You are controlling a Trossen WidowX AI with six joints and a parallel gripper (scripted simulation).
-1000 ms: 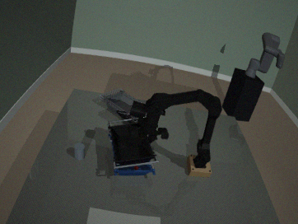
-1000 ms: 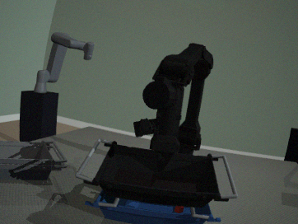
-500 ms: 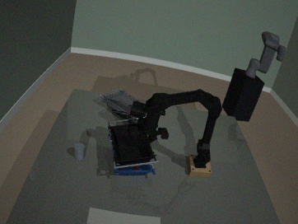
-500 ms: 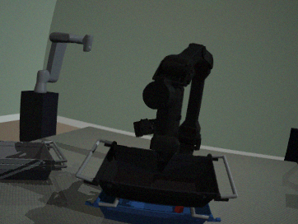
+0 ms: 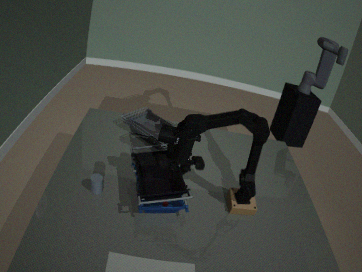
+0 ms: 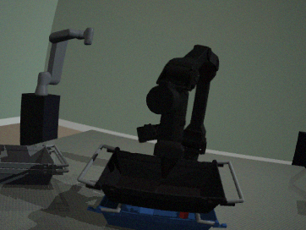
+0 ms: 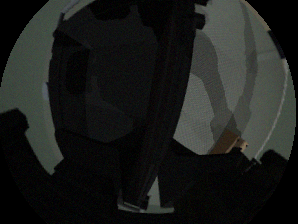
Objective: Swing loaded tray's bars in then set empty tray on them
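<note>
My gripper tip is now 70 mm short of the black tray, 20 mm below it and 10 mm to the right of it. Round my gripper tip: red block: 90 mm below, 70 mm to the left, 30 mm ahead.
</note>
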